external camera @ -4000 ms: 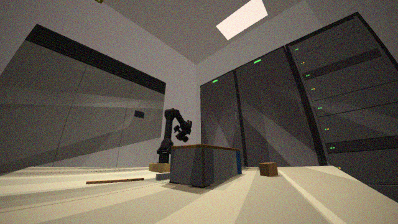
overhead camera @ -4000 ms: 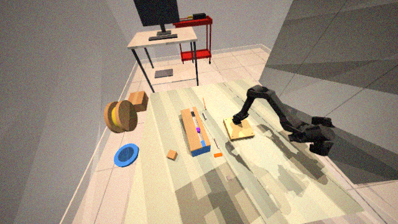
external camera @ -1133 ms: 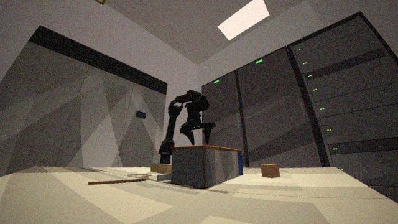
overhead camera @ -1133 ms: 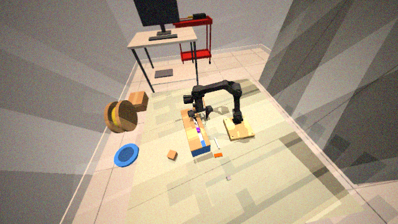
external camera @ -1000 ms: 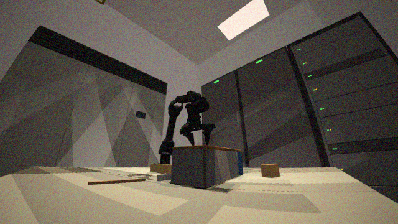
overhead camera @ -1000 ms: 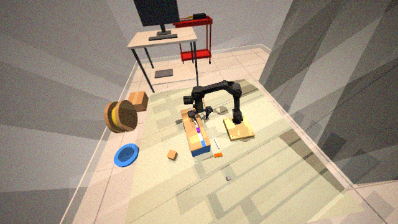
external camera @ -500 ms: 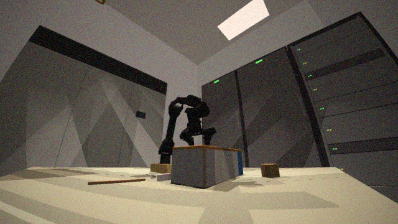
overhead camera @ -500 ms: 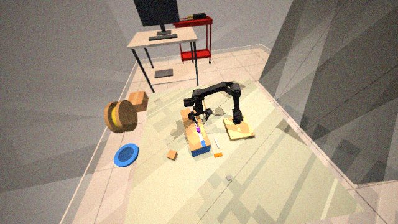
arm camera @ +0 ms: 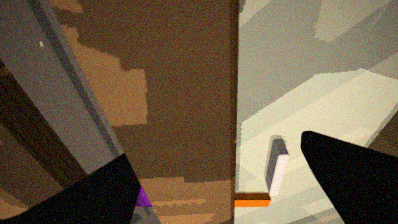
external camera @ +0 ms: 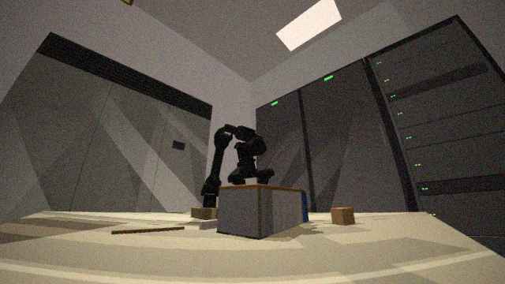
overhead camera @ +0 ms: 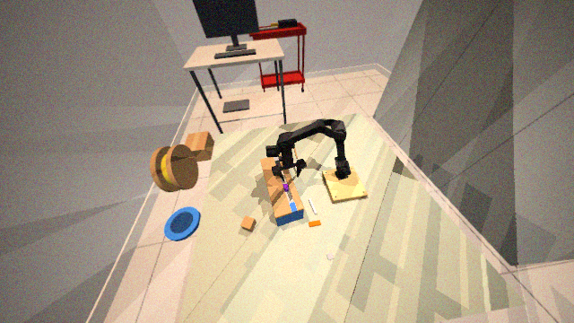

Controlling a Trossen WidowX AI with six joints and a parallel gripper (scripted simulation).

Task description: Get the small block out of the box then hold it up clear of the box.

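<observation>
Right now my gripper tip is 40 mm to the right of the purple block, 40 mm short of it and 10 mm above it. The rest, counted from my gripper tip: long box (40 mm below, 30 mm ahead, 10 mm to the left); thin rod (310 mm to the right, 130 mm behind, 100 mm below); orange flat piece (250 mm to the left, 90 mm below, 50 mm behind).
</observation>
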